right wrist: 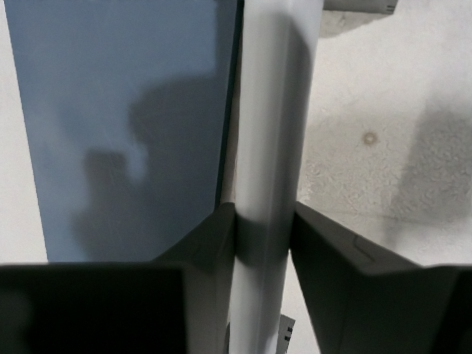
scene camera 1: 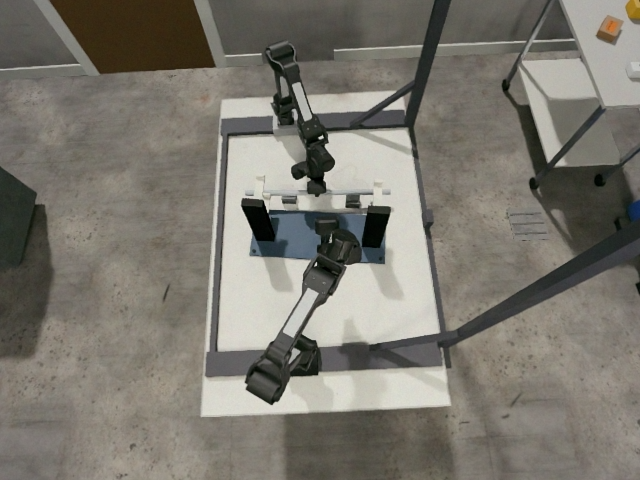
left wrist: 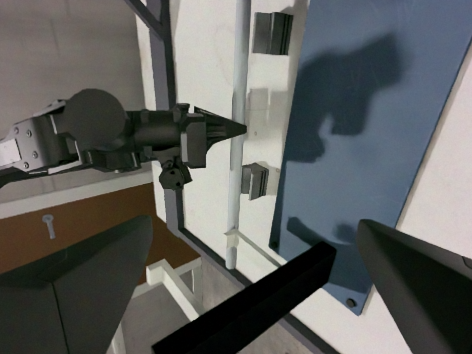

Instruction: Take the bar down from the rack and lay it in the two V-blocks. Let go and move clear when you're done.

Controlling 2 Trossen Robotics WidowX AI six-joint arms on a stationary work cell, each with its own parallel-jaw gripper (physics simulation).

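Places are measured from the left arm's base along level axes (x ahead, y left, z up), in centimetres.
Pixels of known places: left gripper, fingertip midpoint: (scene camera 1: 325, 235) (left wrist: 254, 228); right gripper, fingertip midpoint: (right wrist: 260, 212) (scene camera 1: 316, 195) (left wrist: 244, 128); left arm's base, origin of the base link: (scene camera 1: 300, 357); right arm's base, origin of the base link: (scene camera 1: 285, 118).
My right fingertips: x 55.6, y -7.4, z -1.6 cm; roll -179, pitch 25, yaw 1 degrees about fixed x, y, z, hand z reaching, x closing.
Ahead of a thing's pixels: the offset from my right fingertips to its top centre. "*": to the spot under its first point. Level surfaces: height alone.
A light grey bar {dy -0.4, dx +0.4, dz +2.6 cm} (scene camera 1: 343, 192) (left wrist: 234, 200) (right wrist: 275, 125) runs across the picture in the scene view, beside and apart from two grey V-blocks. One V-block {dy +10.1, dx +1.9, dz -1.9 cm} (scene camera 1: 289, 199) (left wrist: 254, 181) is at the left, the other V-block {dy -12.8, dx -1.2, dz -1.9 cm} (scene camera 1: 353, 200) (left wrist: 272, 32) at the right. My right gripper (scene camera 1: 316, 193) (left wrist: 244, 128) (right wrist: 260, 212) is shut on the bar near its middle. My left gripper (scene camera 1: 326, 225) (left wrist: 254, 228) is open and empty, above the blue plate {dz -4.9 cm} (scene camera 1: 289, 242) (left wrist: 360, 175) (right wrist: 65, 175). The rack's black posts (scene camera 1: 258, 222) (scene camera 1: 376, 227) stand on the plate. The bar's exact height is unclear.
Pale brackets (scene camera 1: 260, 184) (scene camera 1: 377, 191) stand near both bar ends. One black post {* dy +15.8, dx -14.2, dz +11.2 cm} (left wrist: 250, 300) crosses the view between the left fingers. Dark frame beams (scene camera 1: 426, 62) (scene camera 1: 542, 279) rise at the right of the white table {dz -5.7 cm} (scene camera 1: 382, 315).
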